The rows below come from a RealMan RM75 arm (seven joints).
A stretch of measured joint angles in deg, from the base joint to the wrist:
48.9 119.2 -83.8 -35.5 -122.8 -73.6 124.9
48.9 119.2 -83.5 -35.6 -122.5 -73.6 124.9
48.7 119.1 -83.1 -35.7 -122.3 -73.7 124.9
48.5 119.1 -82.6 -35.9 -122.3 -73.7 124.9
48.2 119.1 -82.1 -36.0 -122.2 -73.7 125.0
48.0 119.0 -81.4 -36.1 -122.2 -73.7 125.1
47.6 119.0 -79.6 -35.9 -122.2 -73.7 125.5
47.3 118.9 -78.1 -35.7 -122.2 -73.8 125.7
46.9 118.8 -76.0 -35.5 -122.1 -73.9 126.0
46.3 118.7 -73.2 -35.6 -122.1 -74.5 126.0
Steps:
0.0 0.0 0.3 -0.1 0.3 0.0 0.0
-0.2 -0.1 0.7 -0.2 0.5 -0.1 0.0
-0.4 -0.1 1.2 -0.4 0.5 -0.1 0.0
-0.7 -0.1 1.7 -0.5 0.6 -0.1 0.1
-0.9 -0.2 2.4 -0.6 0.6 -0.1 0.2
-1.3 -0.2 4.2 -0.4 0.6 -0.1 0.6
-1.6 -0.3 5.7 -0.2 0.6 -0.2 0.8
-2.0 -0.4 7.8 0.0 0.7 -0.3 1.1
-2.6 -0.5 10.6 -0.1 0.7 -0.9 1.1

